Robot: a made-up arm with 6 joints. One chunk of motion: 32 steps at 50 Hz.
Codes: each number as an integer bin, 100 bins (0 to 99) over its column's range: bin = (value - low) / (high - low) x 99, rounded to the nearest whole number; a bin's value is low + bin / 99 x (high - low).
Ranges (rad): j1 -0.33..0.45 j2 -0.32..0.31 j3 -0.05..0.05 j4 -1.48..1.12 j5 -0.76..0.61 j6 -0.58..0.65
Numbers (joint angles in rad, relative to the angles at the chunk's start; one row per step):
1: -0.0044 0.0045 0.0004 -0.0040 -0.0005 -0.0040
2: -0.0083 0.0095 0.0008 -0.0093 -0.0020 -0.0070
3: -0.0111 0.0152 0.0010 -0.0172 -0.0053 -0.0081
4: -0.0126 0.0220 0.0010 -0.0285 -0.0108 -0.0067
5: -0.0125 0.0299 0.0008 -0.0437 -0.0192 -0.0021
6: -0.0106 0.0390 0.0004 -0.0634 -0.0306 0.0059
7: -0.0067 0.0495 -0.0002 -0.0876 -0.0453 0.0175
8: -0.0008 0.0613 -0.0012 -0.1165 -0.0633 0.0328
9: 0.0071 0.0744 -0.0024 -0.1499 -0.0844 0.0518
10: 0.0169 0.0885 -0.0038 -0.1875 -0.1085 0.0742
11: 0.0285 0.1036 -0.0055 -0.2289 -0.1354 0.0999
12: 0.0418 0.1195 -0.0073 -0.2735 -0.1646 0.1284
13: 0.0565 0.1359 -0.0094 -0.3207 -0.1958 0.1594
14: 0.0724 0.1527 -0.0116 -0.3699 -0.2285 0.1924
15: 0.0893 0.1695 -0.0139 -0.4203 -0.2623 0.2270
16: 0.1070 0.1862 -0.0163 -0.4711 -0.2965 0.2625
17: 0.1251 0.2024 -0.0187 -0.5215 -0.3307 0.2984
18: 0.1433 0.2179 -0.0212 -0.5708 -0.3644 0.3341
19: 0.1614 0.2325 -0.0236 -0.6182 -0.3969 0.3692
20: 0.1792 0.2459 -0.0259 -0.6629 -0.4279 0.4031
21: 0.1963 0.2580 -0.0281 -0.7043 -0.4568 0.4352
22: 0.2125 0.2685 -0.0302 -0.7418 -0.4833 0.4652
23: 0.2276 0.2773 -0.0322 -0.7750 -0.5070 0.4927
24: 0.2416 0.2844 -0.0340 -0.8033 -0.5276 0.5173
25: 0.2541 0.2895 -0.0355 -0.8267 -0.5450 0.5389
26: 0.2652 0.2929 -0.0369 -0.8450 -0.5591 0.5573
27: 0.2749 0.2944 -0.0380 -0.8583 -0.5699 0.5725
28: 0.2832 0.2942 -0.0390 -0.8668 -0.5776 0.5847
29: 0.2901 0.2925 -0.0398 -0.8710 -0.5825 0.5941
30: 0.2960 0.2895 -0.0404 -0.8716 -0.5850 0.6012
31: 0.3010 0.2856 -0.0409 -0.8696 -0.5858 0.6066
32: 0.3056 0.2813 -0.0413 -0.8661 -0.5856 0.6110
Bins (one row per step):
1: 41 51 50 56 55 46
2: 41 52 50 56 55 46
3: 40 53 50 56 55 46
4: 40 54 50 55 54 46
5: 40 55 50 55 54 47
6: 41 56 50 54 53 47
7: 41 58 49 53 52 48
8: 42 60 48 52 50 49
9: 43 62 47 51 49 51
10: 44 64 46 49 47 53
11: 46 67 44 48 45 55
12: 47 69 42 46 43 57
13: 49 72 40 44 41 60
14: 51 74 38 42 38 62
15: 53 77 36 40 36 65
16: 55 80 33 38 33 68
17: 58 82 31 36 31 71
18: 60 85 29 35 29 74
19: 62 87 26 33 26 76
20: 65 89 24 31 24 79
21: 67 91 22 30 22 82
22: 69 92 20 28 20 84
23: 71 94 18 27 18 86
24: 73 95 16 26 17 88
25: 74 96 14 25 16 90
26: 76 96 13 24 15 92
27: 77 97 12 24 14 93
28: 78 97 11 23 13 94
29: 79 96 10 23 13 95
30: 79 96 10 23 13 95
31: 80 95 9 23 13 96
32: 81 94 9 23 13 96

